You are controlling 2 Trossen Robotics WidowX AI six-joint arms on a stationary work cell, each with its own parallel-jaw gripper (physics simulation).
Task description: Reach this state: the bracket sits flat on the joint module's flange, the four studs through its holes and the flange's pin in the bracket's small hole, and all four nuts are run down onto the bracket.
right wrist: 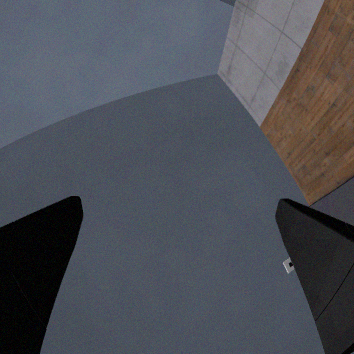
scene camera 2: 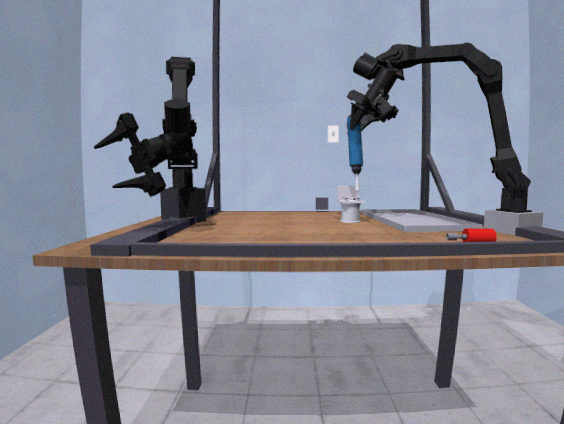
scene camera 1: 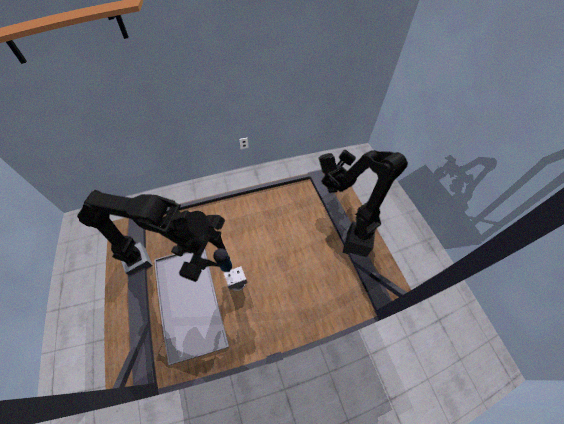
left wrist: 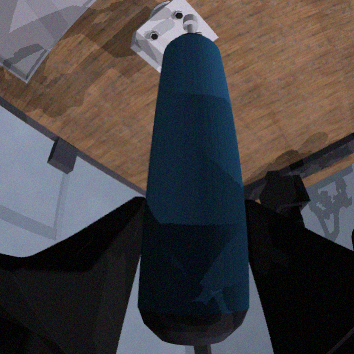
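The white bracket lies on top of the white joint module, its upright wall at one side. Two dark nuts show on its plate in the left wrist view; the driver hides the others. How far down they sit, and the pin, cannot be told. My left gripper is shut on the blue nut driver, held nearly upright, socket down, at the bracket's top; contact is unclear. My right gripper is open and empty, far from the module.
A grey tray lies beside the module, to its left in scene camera 1. A red-handled tool lies near the table's edge at the right in scene camera 2. Dark frame rails border the wooden table.
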